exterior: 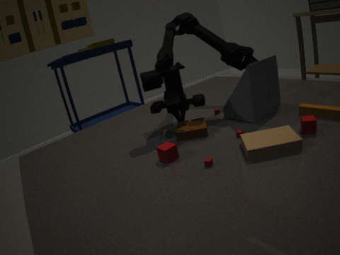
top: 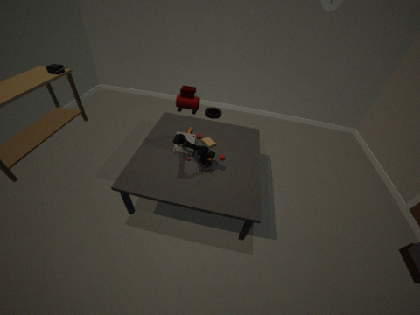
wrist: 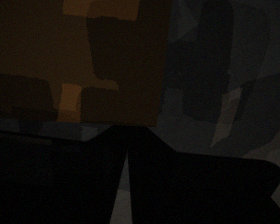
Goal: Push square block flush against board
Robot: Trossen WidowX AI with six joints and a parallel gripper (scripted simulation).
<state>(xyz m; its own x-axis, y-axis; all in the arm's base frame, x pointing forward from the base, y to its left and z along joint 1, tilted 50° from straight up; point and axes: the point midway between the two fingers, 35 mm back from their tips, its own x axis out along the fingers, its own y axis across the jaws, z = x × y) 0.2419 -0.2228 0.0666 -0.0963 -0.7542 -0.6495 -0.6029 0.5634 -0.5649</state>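
Right now the brown square block is 2 cm ahead of my gripper tip, 7 cm to the left of it and 1 cm above it. Round my gripper tip: orange bar 22 cm behind, 46 cm to the left, 1 cm above; then tan board 2 cm ahead, 35 cm to the left, 1 cm above.
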